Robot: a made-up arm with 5 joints. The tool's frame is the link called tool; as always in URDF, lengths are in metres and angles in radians.
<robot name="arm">
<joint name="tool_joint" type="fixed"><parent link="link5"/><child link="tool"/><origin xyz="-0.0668 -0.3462 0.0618"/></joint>
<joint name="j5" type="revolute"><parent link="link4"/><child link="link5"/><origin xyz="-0.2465 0.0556 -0.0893"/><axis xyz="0 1 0"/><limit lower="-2.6" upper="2.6" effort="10" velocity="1.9"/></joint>
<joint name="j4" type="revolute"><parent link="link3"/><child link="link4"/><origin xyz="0.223 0.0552 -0.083"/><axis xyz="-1 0 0"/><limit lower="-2.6" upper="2.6" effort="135" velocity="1.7"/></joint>
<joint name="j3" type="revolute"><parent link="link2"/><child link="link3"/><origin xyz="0.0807 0.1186 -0.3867"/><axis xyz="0 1 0"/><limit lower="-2.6" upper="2.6" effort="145" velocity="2.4"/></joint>
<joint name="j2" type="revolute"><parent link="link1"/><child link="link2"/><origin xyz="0.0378 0.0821 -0.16"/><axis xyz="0 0 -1"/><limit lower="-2.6" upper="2.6" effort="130" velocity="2.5"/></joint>
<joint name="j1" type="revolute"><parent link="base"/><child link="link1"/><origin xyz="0 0 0.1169"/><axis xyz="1 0 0"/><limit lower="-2.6" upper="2.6" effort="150" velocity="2.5"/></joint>
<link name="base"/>
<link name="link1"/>
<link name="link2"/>
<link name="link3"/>
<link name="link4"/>
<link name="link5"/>
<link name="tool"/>
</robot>
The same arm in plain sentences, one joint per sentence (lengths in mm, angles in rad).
The arm has five revolute joints in a row. What follows holds with every joint at zero, and every direction is one of the base frame's.
Joint 1 sits 116.9 mm along +z from the base frame's origin and rotates about +x, from -2.6000 to 2.6000 rad.
Joint 2 sits 37.8 mm along +x and 82.1 mm along +y and 160.0 mm along -z from joint 1 and rotates about -z, from -2.6000 to 2.6000 rad.
Joint 3 sits 80.7 mm along +x and 118.6 mm along +y and 386.7 mm along -z from joint 2 and rotates about +y, from -2.6000 to 2.6000 rad.
Joint 4 sits 223.0 mm along +x and 55.2 mm along +y and 83.0 mm along -z from joint 3 and rotates about -x, from -2.6000 to 2.6000 rad.
Joint 5 sits 246.5 mm along -x and 55.6 mm along +y and 89.3 mm along -z from joint 4 and rotates about +y, from -2.6000 to 2.6000 rad.
The tool frame, which is the frame that the pose is given for, sits 66.8 mm along -x and 346.2 mm along -y and 61.8 mm along +z from joint 5; its axes are parallel to the base frame's.

